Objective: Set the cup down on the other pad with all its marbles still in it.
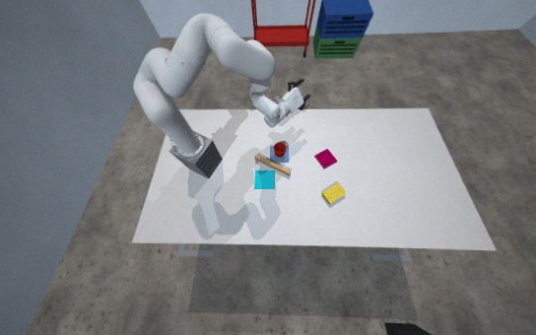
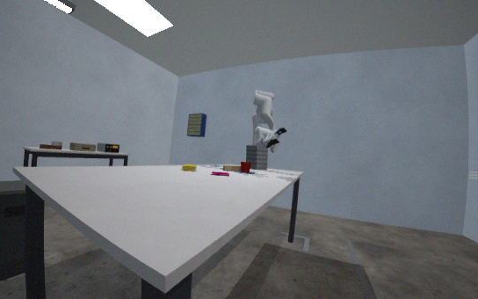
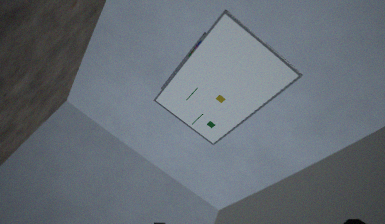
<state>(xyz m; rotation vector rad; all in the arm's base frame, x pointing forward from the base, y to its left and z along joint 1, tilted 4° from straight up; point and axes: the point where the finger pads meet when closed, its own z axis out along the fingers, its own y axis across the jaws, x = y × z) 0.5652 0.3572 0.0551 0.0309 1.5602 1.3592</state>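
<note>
The red cup lies 270 mm to the right of my hand, 240 mm below it and 120 mm behind it. The rest, counted from my hand: wooden rail: 360 mm to the right, 250 mm below, 170 mm behind; teal pad: 440 mm to the right, 270 mm below, 210 mm behind.
</note>
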